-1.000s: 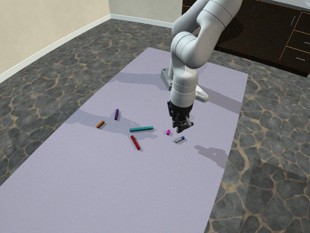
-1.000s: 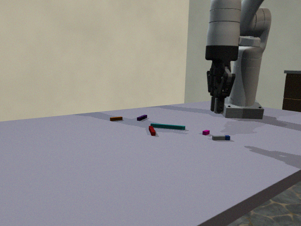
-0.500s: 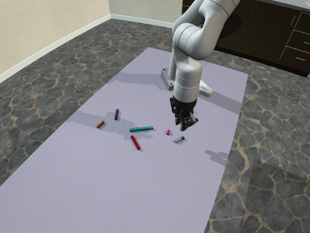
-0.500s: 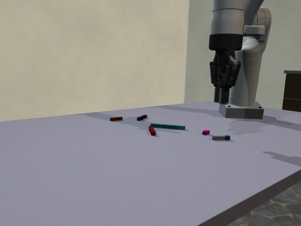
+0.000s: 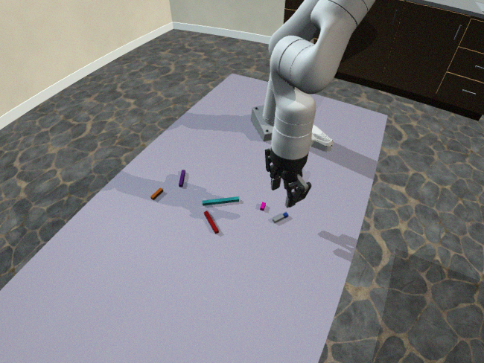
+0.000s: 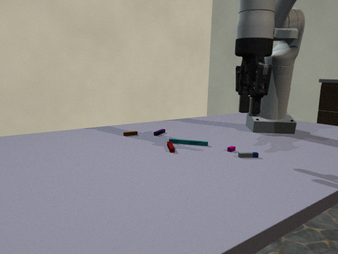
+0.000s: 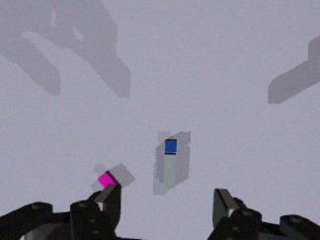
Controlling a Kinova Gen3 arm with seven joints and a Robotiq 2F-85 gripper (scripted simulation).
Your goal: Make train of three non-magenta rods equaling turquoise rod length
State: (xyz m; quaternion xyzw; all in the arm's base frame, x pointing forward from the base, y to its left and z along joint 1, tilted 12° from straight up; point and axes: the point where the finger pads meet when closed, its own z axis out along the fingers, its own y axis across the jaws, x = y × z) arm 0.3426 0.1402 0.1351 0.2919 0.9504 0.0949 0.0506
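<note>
My gripper is now 310 mm to the left of the purple rod and 110 mm above it. Also, from my hand: blue rod (110 mm below, 20 mm behind, 10 mm to the left); then grey rod (110 mm below); then magenta rod (110 mm below, 50 mm to the right, 20 mm behind).
</note>
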